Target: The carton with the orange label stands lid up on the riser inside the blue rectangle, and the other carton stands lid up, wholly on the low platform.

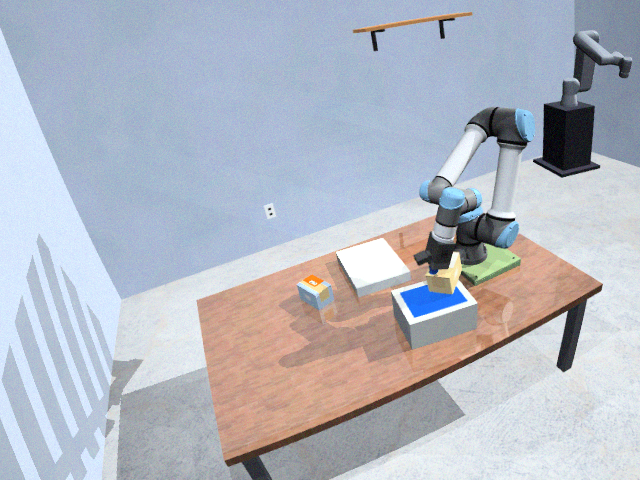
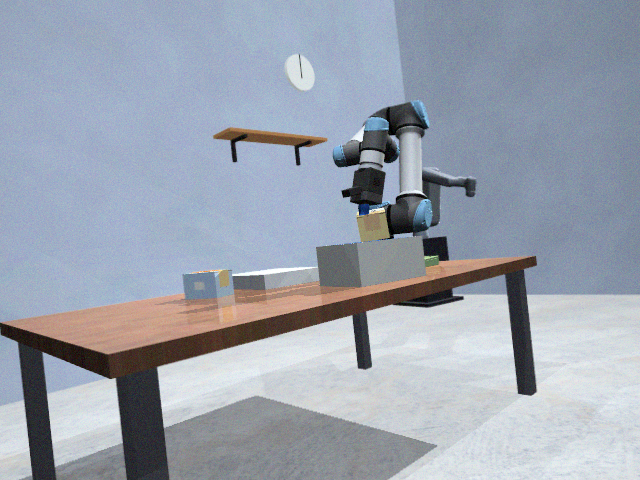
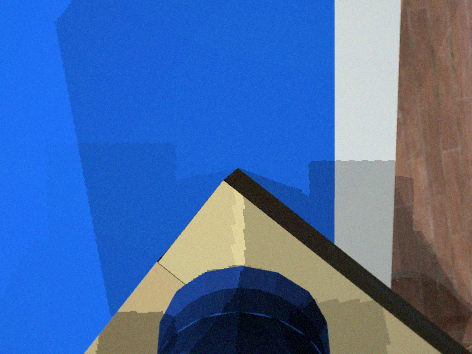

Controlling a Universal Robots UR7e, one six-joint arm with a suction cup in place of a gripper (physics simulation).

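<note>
A light blue carton with an orange label on top [image 1: 314,295] [image 2: 206,285] stands on the table, left of the low white platform [image 1: 372,263] [image 2: 289,279]. A plain yellow carton [image 1: 440,283] [image 2: 373,227] [image 3: 205,232] is tilted over the grey riser [image 1: 444,326] [image 2: 390,262] [image 3: 367,75], above the back part of the blue rectangle [image 1: 419,302] [image 3: 200,75]. Whether its lower edge touches the riser cannot be told. My suction gripper [image 1: 433,272] [image 2: 363,213] [image 3: 243,305] has its blue cup on the yellow carton's upper face, near a corner, and holds it.
The arm's green base plate [image 1: 491,265] [image 2: 431,260] lies behind and right of the riser on the wooden table [image 1: 268,382] [image 2: 93,325] [image 3: 435,125]. A wall shelf [image 1: 413,22] [image 2: 268,137] hangs behind, and a second grey arm [image 1: 584,62] stands on a black pedestal.
</note>
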